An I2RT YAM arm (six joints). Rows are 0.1 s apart.
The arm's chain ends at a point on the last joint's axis. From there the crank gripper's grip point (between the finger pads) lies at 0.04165 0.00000 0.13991 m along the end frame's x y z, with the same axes.
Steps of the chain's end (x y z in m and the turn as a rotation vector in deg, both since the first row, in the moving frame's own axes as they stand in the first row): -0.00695 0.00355 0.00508 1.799 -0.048 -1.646; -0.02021 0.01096 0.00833 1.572 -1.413 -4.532; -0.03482 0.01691 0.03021 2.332 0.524 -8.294; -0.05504 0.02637 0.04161 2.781 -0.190 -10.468; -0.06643 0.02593 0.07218 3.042 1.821 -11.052; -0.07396 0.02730 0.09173 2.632 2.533 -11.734; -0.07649 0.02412 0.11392 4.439 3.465 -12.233; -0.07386 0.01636 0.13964 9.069 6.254 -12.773
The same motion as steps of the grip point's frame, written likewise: -0.00715 -0.00204 0.00503 1.799 -0.048 -1.646; -0.02395 0.00396 0.00922 1.572 -1.413 -4.532; -0.03439 0.00515 0.02959 2.332 0.524 -8.294; -0.05681 0.01209 0.04140 2.781 -0.190 -10.468; -0.06352 0.01018 0.07039 3.042 1.821 -11.052; -0.06939 0.01187 0.08942 2.632 2.533 -11.734; -0.07028 0.00377 0.11041 4.439 3.465 -12.233; -0.06253 -0.01595 0.13186 9.069 6.254 -12.773
